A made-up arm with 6 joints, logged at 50 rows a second.
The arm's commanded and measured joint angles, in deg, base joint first. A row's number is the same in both.
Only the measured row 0 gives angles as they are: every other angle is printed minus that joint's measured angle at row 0.
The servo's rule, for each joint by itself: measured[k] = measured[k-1] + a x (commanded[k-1-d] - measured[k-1]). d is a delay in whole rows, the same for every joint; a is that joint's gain. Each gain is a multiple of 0.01, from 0.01 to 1. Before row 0 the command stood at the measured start. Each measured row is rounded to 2 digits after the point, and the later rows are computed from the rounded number. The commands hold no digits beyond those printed.
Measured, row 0:
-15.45 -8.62 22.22 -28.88 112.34 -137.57
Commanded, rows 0 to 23:
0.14 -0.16 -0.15 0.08 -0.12 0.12
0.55 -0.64 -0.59 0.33 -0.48 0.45
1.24 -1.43 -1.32 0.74 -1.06 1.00
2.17 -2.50 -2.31 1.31 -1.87 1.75
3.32 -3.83 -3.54 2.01 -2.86 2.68
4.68 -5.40 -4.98 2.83 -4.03 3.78
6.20 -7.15 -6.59 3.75 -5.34 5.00
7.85 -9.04 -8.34 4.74 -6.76 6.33
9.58 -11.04 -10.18 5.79 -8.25 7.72
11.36 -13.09 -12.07 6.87 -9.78 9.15
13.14 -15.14 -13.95 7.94 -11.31 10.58
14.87 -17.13 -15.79 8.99 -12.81 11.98
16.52 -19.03 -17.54 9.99 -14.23 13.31
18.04 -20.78 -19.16 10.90 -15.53 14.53
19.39 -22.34 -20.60 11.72 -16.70 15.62
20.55 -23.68 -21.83 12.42 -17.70 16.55
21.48 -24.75 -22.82 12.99 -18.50 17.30
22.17 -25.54 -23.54 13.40 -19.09 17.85
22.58 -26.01 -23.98 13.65 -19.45 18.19
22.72 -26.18 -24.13 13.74 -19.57 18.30
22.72 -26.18 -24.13 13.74 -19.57 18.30
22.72 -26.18 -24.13 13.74 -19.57 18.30
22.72 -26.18 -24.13 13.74 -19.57 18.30
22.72 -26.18 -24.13 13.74 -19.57 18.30
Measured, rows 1 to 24:
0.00 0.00 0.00 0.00 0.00 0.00
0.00 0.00 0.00 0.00 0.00 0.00
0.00 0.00 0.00 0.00 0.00 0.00
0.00 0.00 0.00 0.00 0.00 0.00
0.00 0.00 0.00 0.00 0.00 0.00
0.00 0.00 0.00 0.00 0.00 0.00
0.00 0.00 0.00 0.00 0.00 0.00
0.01 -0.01 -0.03 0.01 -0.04 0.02
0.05 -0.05 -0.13 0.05 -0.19 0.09
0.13 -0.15 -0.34 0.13 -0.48 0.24
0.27 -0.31 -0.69 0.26 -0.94 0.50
0.48 -0.56 -1.20 0.45 -1.57 0.87
0.77 -0.90 -1.88 0.71 -2.38 1.36
1.15 -1.34 -2.73 1.04 -3.36 1.98
1.62 -1.88 -3.74 1.45 -4.48 2.72
2.18 -2.52 -4.90 1.93 -5.72 3.57
2.82 -3.26 -6.19 2.47 -7.06 4.52
3.54 -4.09 -7.59 3.07 -8.46 5.55
4.33 -5.00 -9.07 3.72 -9.90 6.64
5.18 -5.98 -10.59 4.41 -11.33 7.77
6.08 -7.02 -12.13 5.12 -12.72 8.92
7.01 -8.09 -13.65 5.85 -14.03 10.06
7.96 -9.18 -15.12 6.57 -15.24 11.16
8.91 -10.27 -16.51 7.28 -16.32 12.20
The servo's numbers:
d 7
a 0.07 0.07 0.18 0.11 0.33 0.17

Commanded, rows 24 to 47:
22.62 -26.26 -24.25 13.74 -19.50 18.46
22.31 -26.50 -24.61 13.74 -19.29 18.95
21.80 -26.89 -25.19 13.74 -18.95 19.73
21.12 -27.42 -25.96 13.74 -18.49 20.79
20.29 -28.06 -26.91 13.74 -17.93 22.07
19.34 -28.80 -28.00 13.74 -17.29 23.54
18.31 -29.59 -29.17 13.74 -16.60 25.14
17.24 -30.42 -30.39 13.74 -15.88 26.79
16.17 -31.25 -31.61 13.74 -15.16 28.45
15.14 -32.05 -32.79 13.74 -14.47 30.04
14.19 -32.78 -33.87 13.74 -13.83 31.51
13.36 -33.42 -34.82 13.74 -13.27 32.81
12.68 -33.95 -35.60 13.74 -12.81 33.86
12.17 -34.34 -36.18 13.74 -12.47 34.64
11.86 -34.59 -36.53 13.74 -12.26 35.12
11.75 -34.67 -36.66 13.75 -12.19 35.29
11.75 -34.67 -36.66 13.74 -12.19 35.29
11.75 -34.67 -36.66 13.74 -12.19 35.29
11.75 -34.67 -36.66 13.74 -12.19 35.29
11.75 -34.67 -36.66 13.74 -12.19 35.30
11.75 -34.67 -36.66 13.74 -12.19 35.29
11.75 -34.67 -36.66 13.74 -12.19 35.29
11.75 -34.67 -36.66 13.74 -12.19 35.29
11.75 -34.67 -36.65 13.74 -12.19 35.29
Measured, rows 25 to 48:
9.84 -11.34 -17.78 7.95 -17.23 13.16
10.73 -12.37 -18.90 8.58 -17.96 14.02
11.57 -13.34 -19.84 9.15 -18.49 14.75
12.35 -14.24 -20.61 9.65 -18.85 15.35
13.08 -15.08 -21.24 10.10 -19.09 15.85
13.75 -15.86 -21.76 10.50 -19.25 16.27
14.38 -16.58 -22.19 10.86 -19.36 16.62
14.96 -17.26 -22.56 11.18 -19.41 16.93
15.47 -17.91 -22.93 11.46 -19.37 17.27
15.91 -18.54 -23.34 11.71 -19.23 17.69
16.27 -19.16 -23.81 11.93 -18.99 18.22
16.55 -19.78 -24.37 12.13 -18.64 18.87
16.75 -20.41 -25.02 12.31 -18.19 19.66
16.86 -21.05 -25.77 12.47 -17.67 20.59
16.89 -21.71 -26.60 12.61 -17.08 21.64
16.84 -22.38 -27.50 12.73 -16.45 22.80
16.72 -23.06 -28.45 12.84 -15.80 24.03
16.54 -23.74 -29.43 12.94 -15.15 25.30
16.32 -24.42 -30.40 13.03 -14.53 26.58
16.07 -25.09 -31.34 13.11 -13.96 27.82
15.80 -25.74 -32.21 13.18 -13.47 28.98
15.52 -26.36 -32.99 13.24 -13.07 30.02
15.26 -26.94 -33.65 13.30 -12.78 30.92
15.01 -27.48 -34.19 13.35 -12.59 31.66

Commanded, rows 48 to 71:
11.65 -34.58 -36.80 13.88 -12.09 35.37
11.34 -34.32 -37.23 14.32 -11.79 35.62
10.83 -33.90 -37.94 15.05 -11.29 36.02
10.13 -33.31 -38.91 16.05 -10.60 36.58
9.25 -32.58 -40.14 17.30 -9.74 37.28
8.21 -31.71 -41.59 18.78 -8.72 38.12
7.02 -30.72 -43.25 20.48 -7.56 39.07
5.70 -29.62 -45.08 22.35 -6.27 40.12
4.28 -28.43 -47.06 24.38 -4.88 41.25
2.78 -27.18 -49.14 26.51 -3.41 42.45
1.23 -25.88 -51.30 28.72 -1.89 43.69
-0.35 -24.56 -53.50 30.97 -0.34 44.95
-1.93 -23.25 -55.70 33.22 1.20 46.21
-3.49 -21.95 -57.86 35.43 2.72 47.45
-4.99 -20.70 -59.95 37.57 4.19 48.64
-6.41 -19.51 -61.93 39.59 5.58 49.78
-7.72 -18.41 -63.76 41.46 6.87 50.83
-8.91 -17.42 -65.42 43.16 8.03 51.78
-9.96 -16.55 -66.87 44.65 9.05 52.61
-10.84 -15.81 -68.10 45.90 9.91 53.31
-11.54 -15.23 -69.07 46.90 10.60 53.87
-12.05 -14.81 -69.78 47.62 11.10 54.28
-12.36 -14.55 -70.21 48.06 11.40 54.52
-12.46 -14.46 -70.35 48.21 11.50 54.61
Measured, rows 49 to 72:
14.78 -27.98 -34.63 13.39 -12.46 32.28
14.57 -28.45 -35.00 13.43 -12.37 32.79
14.37 -28.89 -35.30 13.46 -12.31 33.22
14.19 -29.29 -35.54 13.49 -12.27 33.57
14.02 -29.67 -35.74 13.52 -12.24 33.86
13.86 -30.02 -35.91 13.54 -12.22 34.10
13.71 -30.35 -36.04 13.56 -12.21 34.30
13.57 -30.65 -36.18 13.60 -12.17 34.48
13.41 -30.91 -36.37 13.68 -12.04 34.67
13.23 -31.12 -36.65 13.83 -11.79 34.90
13.01 -31.27 -37.06 14.07 -11.40 35.19
12.75 -31.36 -37.61 14.43 -10.85 35.55
12.43 -31.38 -38.33 14.91 -10.15 35.99
12.05 -31.33 -39.22 15.52 -9.30 36.51
11.61 -31.21 -40.27 16.27 -8.30 37.12
11.10 -31.02 -41.49 17.16 -7.17 37.82
10.52 -30.75 -42.87 18.19 -5.93 38.61
9.87 -30.41 -44.39 19.35 -4.60 39.47
9.15 -30.00 -46.03 20.63 -3.19 40.40
8.37 -29.53 -47.77 22.01 -1.74 41.39
7.54 -29.00 -49.59 23.49 -0.27 42.42
6.66 -28.42 -51.45 25.04 1.20 43.48
5.75 -27.80 -53.34 26.64 2.65 44.55
4.81 -27.14 -55.22 28.27 4.04 45.62

